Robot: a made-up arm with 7 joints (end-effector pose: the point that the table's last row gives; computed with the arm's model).
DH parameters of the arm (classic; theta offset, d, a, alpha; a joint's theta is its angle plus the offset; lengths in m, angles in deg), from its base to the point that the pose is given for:
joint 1: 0 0.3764 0 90
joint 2: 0 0.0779 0 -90
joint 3: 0 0.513 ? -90
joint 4: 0 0.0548 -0.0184 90
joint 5: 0 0.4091 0 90
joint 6: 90 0.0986 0.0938 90
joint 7: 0 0.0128 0 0
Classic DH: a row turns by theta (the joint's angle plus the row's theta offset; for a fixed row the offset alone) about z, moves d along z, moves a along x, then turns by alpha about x.
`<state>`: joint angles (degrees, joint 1 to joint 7).
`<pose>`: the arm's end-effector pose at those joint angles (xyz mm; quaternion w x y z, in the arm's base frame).
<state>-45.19 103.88 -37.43 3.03 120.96 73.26 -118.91</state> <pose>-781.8 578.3 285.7 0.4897 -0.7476 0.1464 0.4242</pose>
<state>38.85 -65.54 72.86 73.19 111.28 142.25 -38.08</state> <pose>212.2 544.7 513.8 0.2459 -0.9256 0.2715 0.0956</pose>
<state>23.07 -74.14 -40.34 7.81 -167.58 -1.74 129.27</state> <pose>927.2 407.9 537.0 0.2888 -0.2114 0.1353 0.9239</pose>
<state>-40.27 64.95 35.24 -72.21 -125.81 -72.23 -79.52</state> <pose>-655.9 167.3 249.0 0.0055 0.4401 -0.1547 0.8845</pose>
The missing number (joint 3, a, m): 0.0212
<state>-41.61 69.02 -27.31 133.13 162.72 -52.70 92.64</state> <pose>-130.0 -28.2 872.5 0.7754 -0.5665 -0.2105 0.1830</pose>
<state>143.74 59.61 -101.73 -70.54 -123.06 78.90 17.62</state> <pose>147.4 -464.0 912.3 0.5996 0.2906 -0.5847 0.4628</pose>
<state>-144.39 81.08 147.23 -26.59 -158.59 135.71 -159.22</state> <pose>499.3 714.7 514.3 0.2386 -0.7511 -0.2279 -0.5719</pose>
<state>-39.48 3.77 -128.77 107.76 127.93 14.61 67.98</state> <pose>-512.6 -250.1 657.9 0.5778 0.4323 0.2408 -0.6490</pose>
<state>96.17 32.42 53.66 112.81 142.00 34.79 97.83</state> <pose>-344.4 -20.7 684.7 0.2877 0.5702 -0.0476 -0.7680</pose>
